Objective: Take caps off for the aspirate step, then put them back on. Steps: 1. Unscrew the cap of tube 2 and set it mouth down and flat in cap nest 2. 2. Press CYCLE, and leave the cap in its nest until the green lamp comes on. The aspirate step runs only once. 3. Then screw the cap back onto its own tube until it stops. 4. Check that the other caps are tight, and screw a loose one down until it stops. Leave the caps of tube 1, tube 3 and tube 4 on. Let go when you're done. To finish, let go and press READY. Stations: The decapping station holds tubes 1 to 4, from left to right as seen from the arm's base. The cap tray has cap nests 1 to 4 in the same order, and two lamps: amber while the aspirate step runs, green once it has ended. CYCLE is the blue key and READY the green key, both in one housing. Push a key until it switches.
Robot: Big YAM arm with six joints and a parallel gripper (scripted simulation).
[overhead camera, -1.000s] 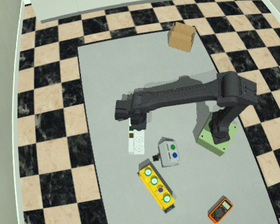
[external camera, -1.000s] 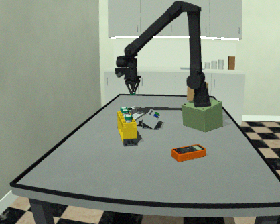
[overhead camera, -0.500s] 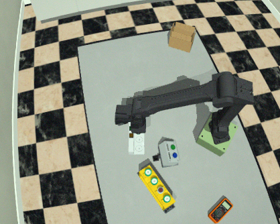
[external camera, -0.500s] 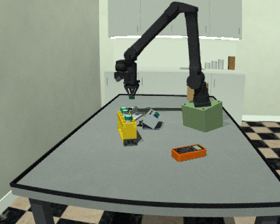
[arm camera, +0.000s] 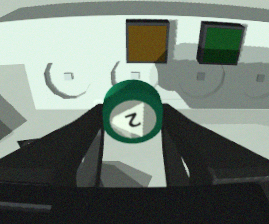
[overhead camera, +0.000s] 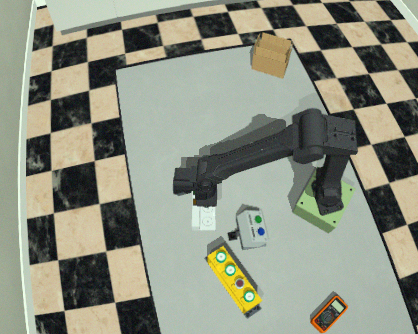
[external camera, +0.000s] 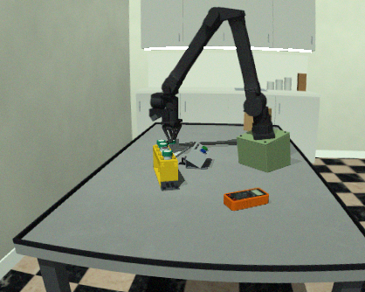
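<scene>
My gripper is now 160 mm past the blue cycle key, 150 mm to the right of it and 10 mm above it. Round my hand: grey key housing: 140 mm behind, 130 mm to the left, 20 mm below; then green READY key: 160 mm behind, 100 mm to the left, 10 mm below; then cap: 10 mm below.
</scene>
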